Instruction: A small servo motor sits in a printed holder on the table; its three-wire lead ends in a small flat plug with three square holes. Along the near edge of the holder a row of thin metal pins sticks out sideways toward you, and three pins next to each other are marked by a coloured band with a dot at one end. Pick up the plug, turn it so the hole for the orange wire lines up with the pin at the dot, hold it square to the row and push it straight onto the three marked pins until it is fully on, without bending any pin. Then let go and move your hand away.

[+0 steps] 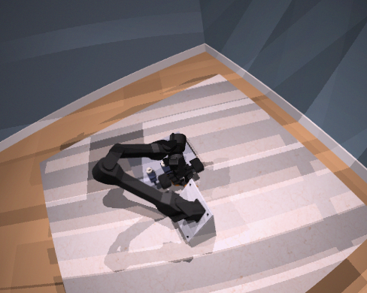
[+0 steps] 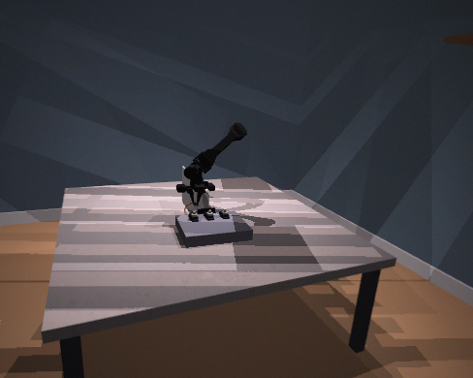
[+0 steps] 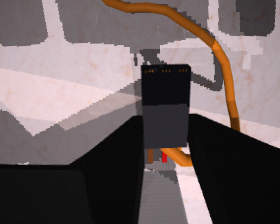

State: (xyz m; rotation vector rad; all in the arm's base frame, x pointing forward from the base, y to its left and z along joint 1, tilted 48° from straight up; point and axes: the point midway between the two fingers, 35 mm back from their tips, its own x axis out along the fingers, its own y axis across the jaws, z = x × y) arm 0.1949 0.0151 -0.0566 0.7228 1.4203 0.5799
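The blue band is 8 cm ahead of my gripper tip and 1 cm to the right of it. The rest, counted from my gripper tip: holder 24 cm ahead, 5 cm below, 2 cm to the left.
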